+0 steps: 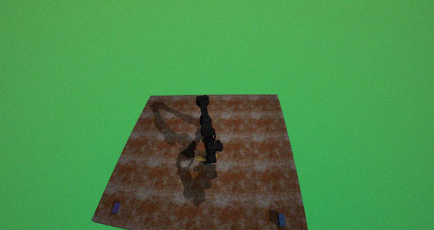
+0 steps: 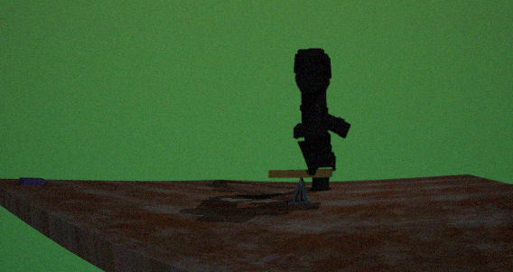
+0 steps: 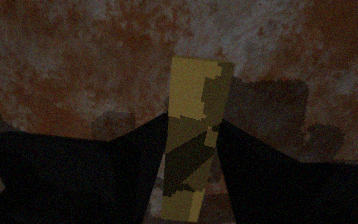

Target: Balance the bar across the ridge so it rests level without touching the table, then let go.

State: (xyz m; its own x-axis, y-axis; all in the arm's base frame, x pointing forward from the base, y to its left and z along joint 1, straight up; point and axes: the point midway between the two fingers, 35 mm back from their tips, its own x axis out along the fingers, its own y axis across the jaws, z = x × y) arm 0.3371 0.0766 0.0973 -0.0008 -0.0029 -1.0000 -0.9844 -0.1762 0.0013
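Now: gripper tip 30 mm to the left of the yellow bar. Also, from my gripper tip: blue block 420 mm to the left, 400 mm ahead, 50 mm below; then purple block 580 mm to the right, 400 mm ahead, 50 mm below.
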